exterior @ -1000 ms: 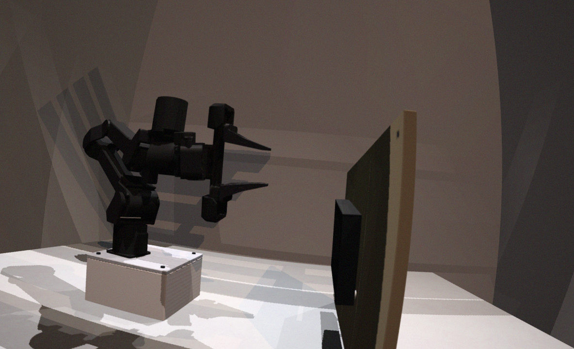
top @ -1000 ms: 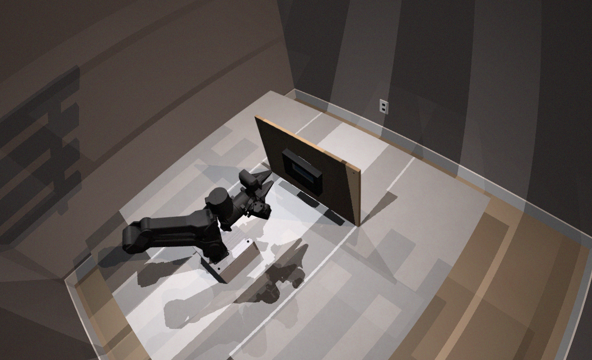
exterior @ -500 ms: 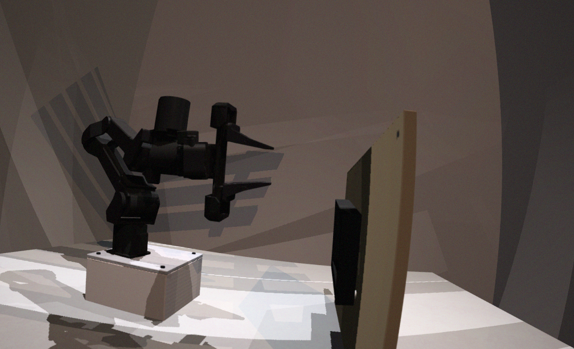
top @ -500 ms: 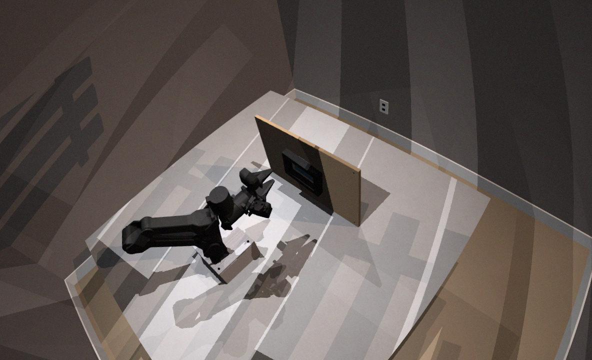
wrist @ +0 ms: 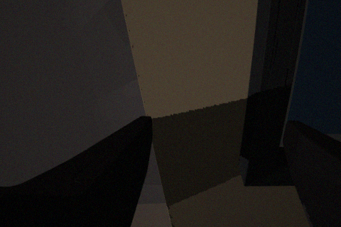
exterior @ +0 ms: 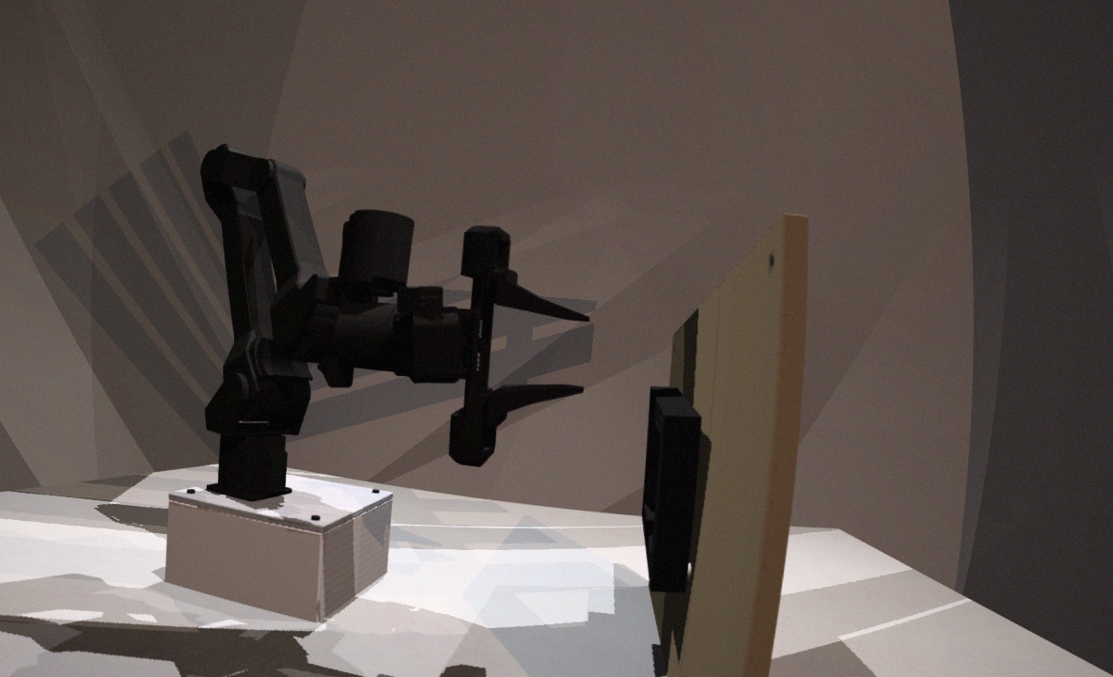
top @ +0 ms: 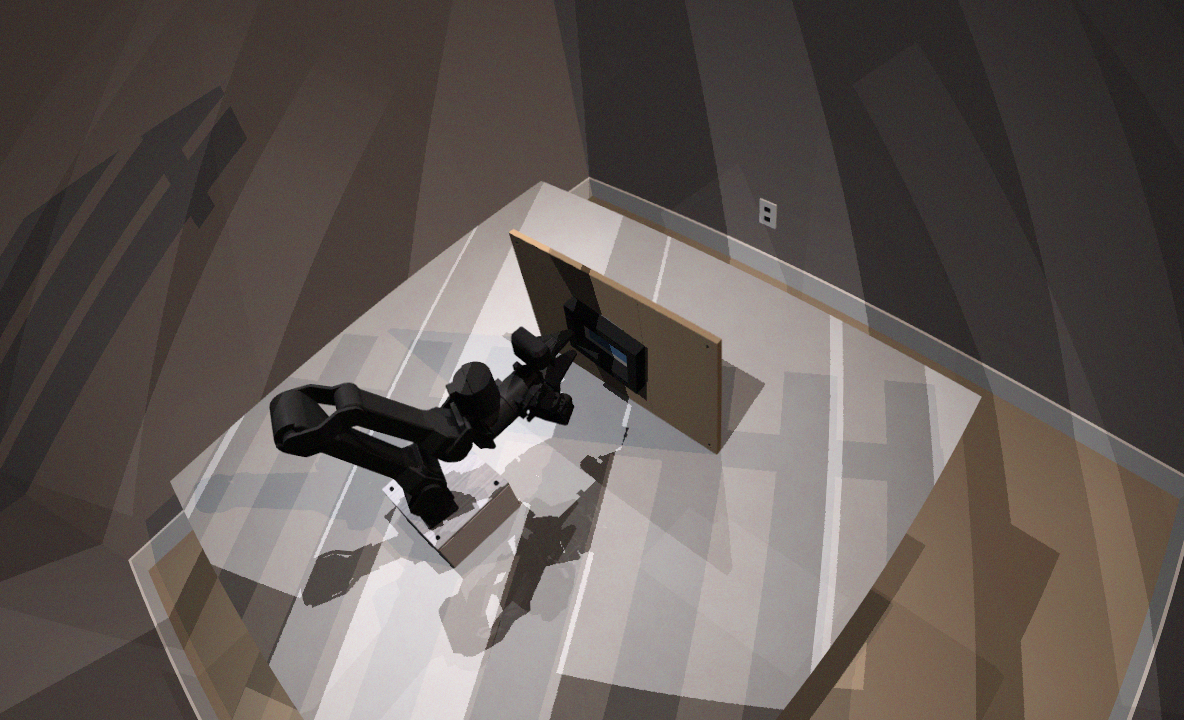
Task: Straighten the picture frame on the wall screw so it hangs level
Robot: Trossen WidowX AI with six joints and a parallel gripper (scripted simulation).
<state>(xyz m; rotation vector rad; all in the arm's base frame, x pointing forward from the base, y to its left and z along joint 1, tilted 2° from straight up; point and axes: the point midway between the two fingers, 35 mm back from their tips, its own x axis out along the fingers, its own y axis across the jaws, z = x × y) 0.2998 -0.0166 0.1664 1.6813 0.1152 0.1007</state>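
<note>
Now: gripper tip 9 cm above the picture frame, 8 cm short of it and 3 cm to the right of it. Also, from my gripper tip: wooden board: 10 cm below, 9 cm ahead, 3 cm to the left.
</note>
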